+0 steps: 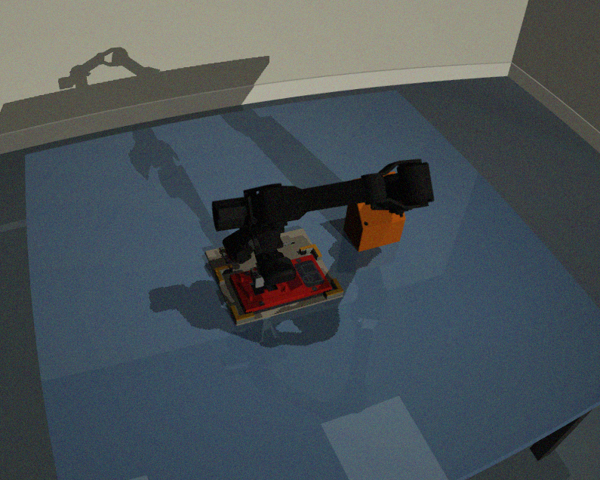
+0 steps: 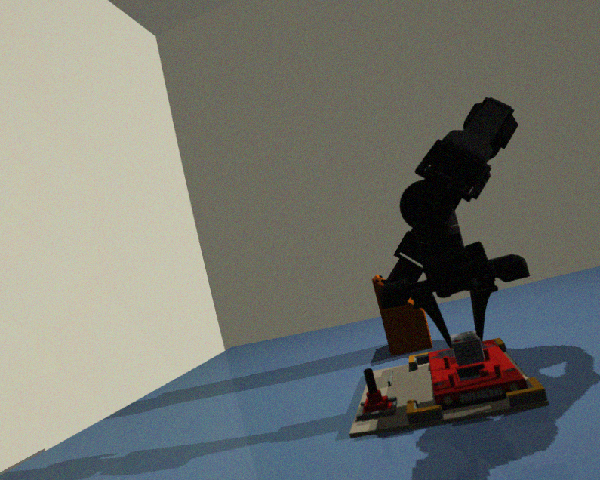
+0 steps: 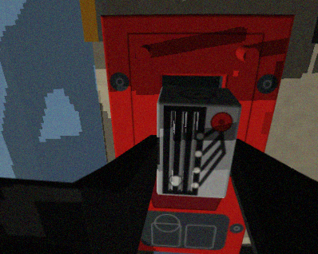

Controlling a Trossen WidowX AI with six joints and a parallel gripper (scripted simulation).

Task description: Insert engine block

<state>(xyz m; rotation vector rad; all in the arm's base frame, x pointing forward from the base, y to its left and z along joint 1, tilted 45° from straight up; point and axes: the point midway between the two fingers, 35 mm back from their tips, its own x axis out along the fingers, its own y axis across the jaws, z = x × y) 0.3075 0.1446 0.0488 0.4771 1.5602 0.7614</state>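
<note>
Now: gripper tip 10 mm above the grey engine block. From my gripper tip the other things lie so: grey base plate: 50 mm below, 40 mm to the right, 30 mm behind.
</note>
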